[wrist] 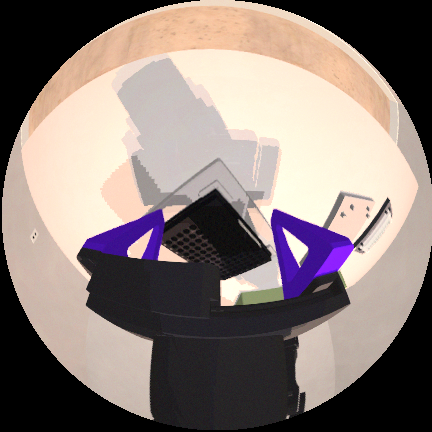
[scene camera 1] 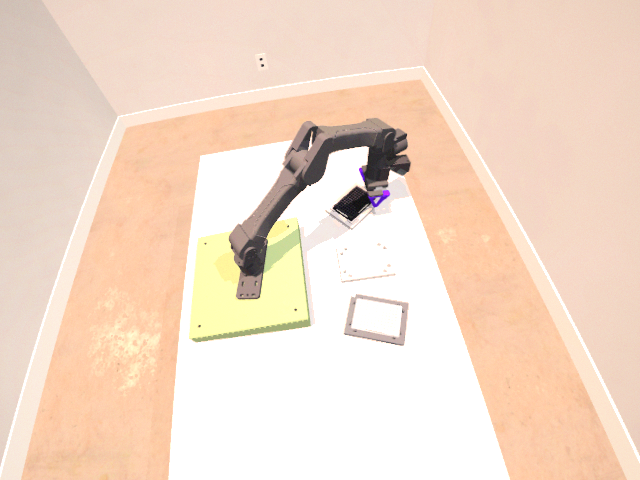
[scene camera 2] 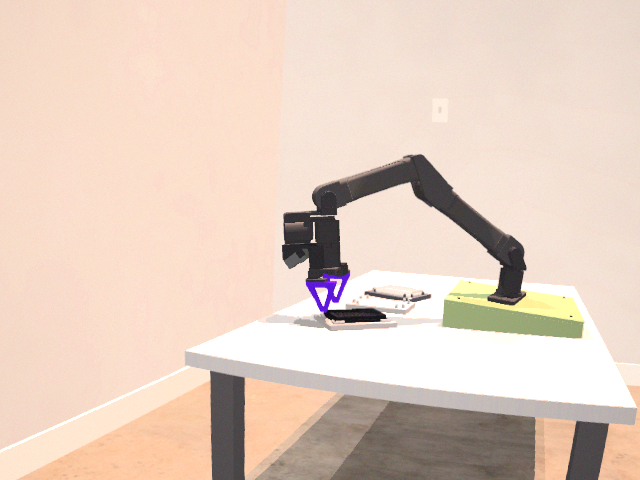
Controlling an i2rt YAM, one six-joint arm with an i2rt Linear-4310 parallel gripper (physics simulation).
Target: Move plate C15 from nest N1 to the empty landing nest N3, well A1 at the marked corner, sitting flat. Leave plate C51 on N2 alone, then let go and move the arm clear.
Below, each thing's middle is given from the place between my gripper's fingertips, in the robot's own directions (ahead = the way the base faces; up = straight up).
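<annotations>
I see that the black well plate (scene camera 1: 356, 201) is 1 cm below my hand, 6 cm behind it and 2 cm to the right of it. The pale plate (scene camera 1: 371, 316) is likewise 1 cm below my hand, and 42 cm to the right of it.
</annotations>
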